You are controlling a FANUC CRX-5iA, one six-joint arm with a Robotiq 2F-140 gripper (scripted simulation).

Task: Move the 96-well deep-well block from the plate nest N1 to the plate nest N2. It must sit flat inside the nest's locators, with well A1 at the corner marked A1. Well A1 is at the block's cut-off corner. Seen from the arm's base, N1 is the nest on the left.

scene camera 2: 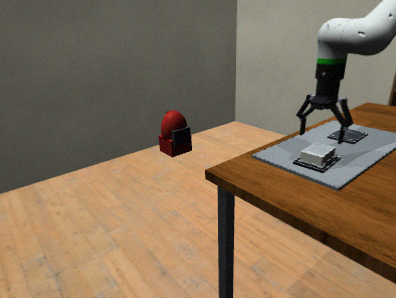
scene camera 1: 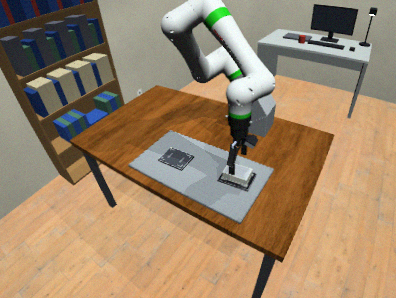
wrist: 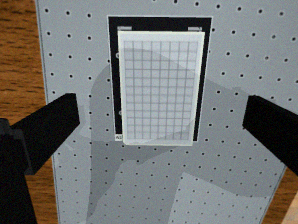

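You'd find my gripper (scene camera 2: pixel 320 138) here, and the wrist view catches the gripper (wrist: pixel 161 110) too. There's also a white 96-well deep-well block (wrist: pixel 160 71).
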